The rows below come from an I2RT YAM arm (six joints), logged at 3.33 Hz.
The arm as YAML. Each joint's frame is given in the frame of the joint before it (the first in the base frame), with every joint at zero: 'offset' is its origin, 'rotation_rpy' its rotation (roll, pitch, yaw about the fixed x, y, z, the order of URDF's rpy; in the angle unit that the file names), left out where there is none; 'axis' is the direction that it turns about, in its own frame. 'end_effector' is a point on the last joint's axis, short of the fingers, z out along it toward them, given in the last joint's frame.
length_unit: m
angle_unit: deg
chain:
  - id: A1
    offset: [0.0, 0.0, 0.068]
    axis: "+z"
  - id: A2
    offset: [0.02, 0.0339, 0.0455]
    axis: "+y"
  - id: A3
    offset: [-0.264, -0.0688, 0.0]
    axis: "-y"
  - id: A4
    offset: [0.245, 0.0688, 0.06]
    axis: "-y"
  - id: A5
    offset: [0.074, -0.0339, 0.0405]
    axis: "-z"
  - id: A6
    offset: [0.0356, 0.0, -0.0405]
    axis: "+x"
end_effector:
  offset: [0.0, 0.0, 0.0]
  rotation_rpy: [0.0, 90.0, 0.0]
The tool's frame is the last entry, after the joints.
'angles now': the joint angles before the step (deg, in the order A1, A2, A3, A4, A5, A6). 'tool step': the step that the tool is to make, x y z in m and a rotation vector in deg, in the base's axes. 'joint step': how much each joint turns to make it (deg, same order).
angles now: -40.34, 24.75, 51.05, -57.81, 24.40, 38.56
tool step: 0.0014, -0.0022, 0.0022, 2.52, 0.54, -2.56
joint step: -0.07, 2.21, 1.61, -2.70, 1.23, 2.95
